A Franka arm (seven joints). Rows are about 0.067 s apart.
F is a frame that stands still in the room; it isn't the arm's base.
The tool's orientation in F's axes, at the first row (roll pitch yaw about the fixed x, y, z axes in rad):
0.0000 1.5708 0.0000
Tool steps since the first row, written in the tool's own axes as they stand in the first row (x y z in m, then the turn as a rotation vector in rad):
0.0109 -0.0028 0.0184 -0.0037 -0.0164 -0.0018
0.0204 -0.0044 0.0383 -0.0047 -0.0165 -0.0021
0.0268 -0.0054 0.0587 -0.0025 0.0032 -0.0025
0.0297 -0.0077 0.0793 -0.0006 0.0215 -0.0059
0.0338 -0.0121 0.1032 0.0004 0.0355 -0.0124
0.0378 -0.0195 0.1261 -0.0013 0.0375 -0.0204
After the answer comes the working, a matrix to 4 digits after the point.
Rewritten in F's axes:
0.0184 -0.0028 -0.0109 -0.0018 -0.0164 0.0037
0.0383 -0.0044 -0.0204 -0.0021 -0.0165 0.0047
0.0587 -0.0054 -0.0268 -0.0025 0.0032 0.0025
0.0793 -0.0077 -0.0297 -0.0059 0.0215 0.0006
0.1032 -0.0121 -0.0338 -0.0124 0.0355 -0.0004
0.1261 -0.0195 -0.0378 -0.0204 0.0375 0.0013

The tool's axes in the first row as the columns of a matrix, in F's axes (rounded; the answer above uses it unrounded):
0.0000 0.0000 1.0000
0.0000 1.0000 0.0000
-1.0000 0.0000 0.0000

